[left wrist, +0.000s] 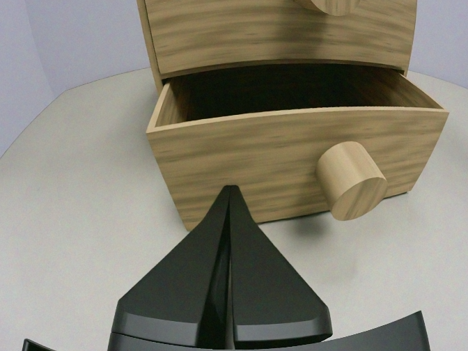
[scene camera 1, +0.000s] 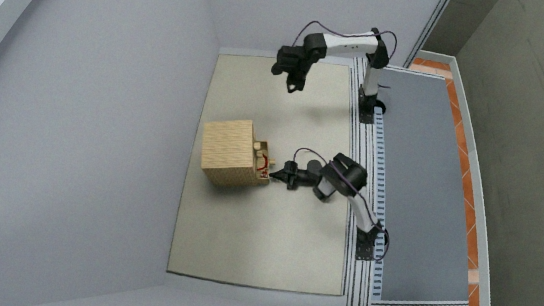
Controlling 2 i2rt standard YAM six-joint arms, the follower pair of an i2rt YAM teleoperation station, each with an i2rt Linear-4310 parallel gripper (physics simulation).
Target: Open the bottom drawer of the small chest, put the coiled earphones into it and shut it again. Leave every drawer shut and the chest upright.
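Note:
The small wooden chest (scene camera 1: pixel 227 145) (left wrist: pixel 280 40) stands upright. Its bottom drawer (scene camera 1: pixel 263 182) (left wrist: pixel 250 160) is partly open, with a round knob (scene camera 1: pixel 272 161) (left wrist: pixel 350 182) on its front. The red coiled earphones (scene camera 1: pixel 263 164) lie inside the drawer in scene camera 1; in the left wrist view the drawer's front and dark interior hide them. My left gripper (scene camera 1: pixel 270 175) (left wrist: pixel 231 194) is shut and empty, its tips at or very near the drawer front, left of the knob in the left wrist view. My right gripper (scene camera 1: pixel 292 90) hangs away from the chest; its finger opening is unclear.
The chest stands on the pale table top (scene camera 1: pixel 240 235). The drawer above the bottom one (left wrist: pixel 225 45) looks shut in the left wrist view. Metal rails (scene camera 1: pixel 351 280) run along the table beside the arm bases. Pale walls stand beyond the table.

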